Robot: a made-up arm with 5 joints. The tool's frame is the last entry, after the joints. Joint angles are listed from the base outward. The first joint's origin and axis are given. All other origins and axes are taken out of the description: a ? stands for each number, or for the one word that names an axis. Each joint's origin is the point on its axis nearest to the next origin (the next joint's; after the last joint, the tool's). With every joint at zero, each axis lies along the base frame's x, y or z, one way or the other. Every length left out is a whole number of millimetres.
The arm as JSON. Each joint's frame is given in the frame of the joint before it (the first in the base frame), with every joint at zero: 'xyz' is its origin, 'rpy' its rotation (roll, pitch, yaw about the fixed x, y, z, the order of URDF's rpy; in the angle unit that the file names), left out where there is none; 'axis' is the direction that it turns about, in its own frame. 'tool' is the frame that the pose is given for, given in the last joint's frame.
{
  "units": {
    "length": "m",
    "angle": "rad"
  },
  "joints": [
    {
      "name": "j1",
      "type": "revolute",
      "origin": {
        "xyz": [
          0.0,
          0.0,
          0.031
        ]
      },
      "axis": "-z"
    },
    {
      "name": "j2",
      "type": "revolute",
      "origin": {
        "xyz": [
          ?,
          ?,
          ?
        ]
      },
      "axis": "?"
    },
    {
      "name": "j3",
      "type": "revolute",
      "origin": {
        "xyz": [
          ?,
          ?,
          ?
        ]
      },
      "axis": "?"
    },
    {
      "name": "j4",
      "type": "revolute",
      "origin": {
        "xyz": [
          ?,
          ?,
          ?
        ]
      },
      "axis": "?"
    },
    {
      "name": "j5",
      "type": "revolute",
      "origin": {
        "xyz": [
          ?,
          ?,
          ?
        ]
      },
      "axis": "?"
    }
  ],
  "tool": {
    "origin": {
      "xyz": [
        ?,
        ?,
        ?
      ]
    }
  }
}
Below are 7 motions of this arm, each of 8 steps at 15 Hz.
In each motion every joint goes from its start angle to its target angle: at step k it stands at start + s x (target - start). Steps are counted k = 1, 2, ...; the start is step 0. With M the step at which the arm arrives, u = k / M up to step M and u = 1 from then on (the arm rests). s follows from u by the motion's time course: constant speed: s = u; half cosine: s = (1 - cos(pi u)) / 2; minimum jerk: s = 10 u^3 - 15 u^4 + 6 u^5.
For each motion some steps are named. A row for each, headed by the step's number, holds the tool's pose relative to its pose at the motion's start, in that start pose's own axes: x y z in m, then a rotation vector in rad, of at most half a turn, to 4 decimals.
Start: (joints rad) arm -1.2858 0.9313 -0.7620 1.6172 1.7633
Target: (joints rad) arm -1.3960 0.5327 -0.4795 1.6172 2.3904
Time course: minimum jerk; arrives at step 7
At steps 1, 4, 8:
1: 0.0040 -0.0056 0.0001 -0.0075 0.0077 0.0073
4: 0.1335 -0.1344 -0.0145 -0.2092 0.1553 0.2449
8: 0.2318 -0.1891 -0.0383 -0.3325 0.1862 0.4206

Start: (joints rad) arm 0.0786 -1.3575 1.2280 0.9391 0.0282
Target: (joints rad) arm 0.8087 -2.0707 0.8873 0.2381 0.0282
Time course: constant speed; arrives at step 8
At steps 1, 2, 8:
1: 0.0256 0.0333 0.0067 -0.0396 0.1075 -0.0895
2: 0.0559 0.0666 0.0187 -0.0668 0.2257 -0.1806
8: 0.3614 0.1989 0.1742 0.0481 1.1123 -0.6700

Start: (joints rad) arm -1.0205 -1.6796 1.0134 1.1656 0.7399
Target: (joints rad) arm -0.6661 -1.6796 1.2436 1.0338 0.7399
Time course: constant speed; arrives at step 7
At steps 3, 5, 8:
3: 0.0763 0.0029 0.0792 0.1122 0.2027 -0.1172
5: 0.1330 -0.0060 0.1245 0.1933 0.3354 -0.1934
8: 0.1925 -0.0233 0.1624 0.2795 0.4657 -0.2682

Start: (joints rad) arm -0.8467 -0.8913 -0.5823 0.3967 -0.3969
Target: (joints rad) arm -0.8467 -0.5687 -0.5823 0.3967 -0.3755
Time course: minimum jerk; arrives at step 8
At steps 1, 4, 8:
1: 0.0015 -0.0001 -0.0019 -0.0014 -0.0050 -0.0008
4: 0.0523 -0.0051 -0.0548 -0.0450 -0.1558 -0.0242
8: 0.1121 -0.0132 -0.1005 -0.0898 -0.3113 -0.0501

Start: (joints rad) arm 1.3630 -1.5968 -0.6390 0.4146 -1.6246
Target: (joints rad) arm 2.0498 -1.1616 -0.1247 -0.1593 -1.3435
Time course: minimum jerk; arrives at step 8
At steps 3, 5, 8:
3: 0.1127 0.2083 0.0008 0.2117 -0.1753 -0.0562
5: 0.2385 0.5312 0.1622 0.6032 -0.3595 -0.1498
8: 0.2630 0.6801 0.3343 0.8567 -0.4114 -0.1816

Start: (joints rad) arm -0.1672 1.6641 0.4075 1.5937 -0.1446
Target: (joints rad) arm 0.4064 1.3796 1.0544 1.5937 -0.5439
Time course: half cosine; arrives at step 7
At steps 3, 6, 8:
3: -0.0393 0.0230 -0.0139 0.1059 0.0906 -0.0483
6: -0.0913 0.0214 -0.0688 0.1891 0.1518 -0.1170
8: -0.0953 0.0191 -0.0754 0.1937 0.1524 -0.1219

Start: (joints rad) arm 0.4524 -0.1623 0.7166 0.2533 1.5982
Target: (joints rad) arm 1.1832 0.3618 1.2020 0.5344 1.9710
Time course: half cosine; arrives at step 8
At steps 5, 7, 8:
5: 0.0370 0.1424 0.0564 0.0400 0.2786 -0.7761
7: 0.0679 0.2174 0.0728 0.0280 0.3886 -1.0652
8: 0.0734 0.2285 0.0746 0.0255 0.4037 -1.1049

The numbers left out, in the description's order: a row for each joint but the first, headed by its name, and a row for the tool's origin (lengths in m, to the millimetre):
j2: xyz -0.05 0.167 0.0, axis -y
j3: xyz -0.105 0.0 0.025, axis +x
j4: xyz 0.0 0.473 0.084, axis -y
j5: xyz -0.239 0.0 -0.016, axis -x
tool: xyz 0.0 -0.073 -0.183

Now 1 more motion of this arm.
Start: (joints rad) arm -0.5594 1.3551 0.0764 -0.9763 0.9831
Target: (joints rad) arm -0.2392 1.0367 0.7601 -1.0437 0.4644
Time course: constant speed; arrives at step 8
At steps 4, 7, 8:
4: -0.0176 -0.0508 0.0294 0.4315 0.0322 0.2074
7: -0.0211 -0.0956 0.0651 0.7897 0.0849 0.3274
8: -0.0205 -0.1123 0.0785 0.9146 0.1044 0.3597

